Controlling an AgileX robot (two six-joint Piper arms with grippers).
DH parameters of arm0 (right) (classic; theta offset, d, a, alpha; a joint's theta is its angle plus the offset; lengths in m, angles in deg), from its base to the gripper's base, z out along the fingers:
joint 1: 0 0.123 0 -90
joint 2: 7.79 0 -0.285 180
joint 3: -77.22 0 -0.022 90
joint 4: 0 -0.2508 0 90
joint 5: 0 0 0.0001 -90
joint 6: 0 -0.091 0 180
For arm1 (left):
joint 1: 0 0.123 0 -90
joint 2: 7.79 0 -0.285 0
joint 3: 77.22 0 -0.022 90
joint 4: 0 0.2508 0 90
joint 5: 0 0 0.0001 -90
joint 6: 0 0.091 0 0
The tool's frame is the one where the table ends.
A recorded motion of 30 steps. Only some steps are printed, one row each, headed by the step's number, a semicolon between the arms.
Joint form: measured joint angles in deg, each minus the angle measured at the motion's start. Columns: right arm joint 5, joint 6, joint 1, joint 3, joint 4, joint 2; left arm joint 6, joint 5, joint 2, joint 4, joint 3, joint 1.
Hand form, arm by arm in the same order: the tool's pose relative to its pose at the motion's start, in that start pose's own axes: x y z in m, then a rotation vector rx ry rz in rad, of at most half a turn. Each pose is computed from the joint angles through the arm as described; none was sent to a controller.
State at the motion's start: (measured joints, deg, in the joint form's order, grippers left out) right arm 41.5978 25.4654 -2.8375 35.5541 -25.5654 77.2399; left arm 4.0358 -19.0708 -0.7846 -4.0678 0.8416 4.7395
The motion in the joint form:
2: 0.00 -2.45 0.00 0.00 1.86 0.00; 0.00 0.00 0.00 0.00 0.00 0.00
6: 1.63 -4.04 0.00 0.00 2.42 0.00; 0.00 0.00 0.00 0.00 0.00 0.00
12: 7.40 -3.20 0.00 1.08 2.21 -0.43; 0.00 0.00 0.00 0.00 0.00 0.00
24: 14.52 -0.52 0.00 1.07 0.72 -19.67; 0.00 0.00 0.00 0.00 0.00 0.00
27: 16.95 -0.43 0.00 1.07 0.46 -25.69; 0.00 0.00 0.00 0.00 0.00 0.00
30: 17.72 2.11 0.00 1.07 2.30 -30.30; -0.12 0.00 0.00 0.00 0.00 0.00
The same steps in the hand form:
2: 0.0008 -0.0018 0.0000 0.0197 0.0088 0.0185; 0.0000 0.0000 0.0000 0.0000 0.0000 0.0000
6: 0.0034 -0.0013 -0.0001 0.0148 0.0374 0.0393; 0.0000 0.0000 0.0000 0.0000 0.0000 0.0000
12: 0.0067 0.0035 -0.0053 -0.0245 0.1041 0.0209; 0.0000 0.0000 0.0000 0.0000 0.0000 0.0000
24: 0.0325 0.0305 -0.0706 -0.0512 -0.1065 -0.1147; 0.0000 0.0000 0.0000 0.0000 0.0000 0.0000
27: 0.0456 0.0384 -0.0883 -0.0555 -0.1669 -0.1498; 0.0000 0.0000 0.0000 0.0000 0.0000 0.0000
30: 0.0560 0.0410 -0.1007 -0.0159 -0.2212 -0.2344; 0.0000 0.0000 0.0000 0.0000 0.0000 -0.0021

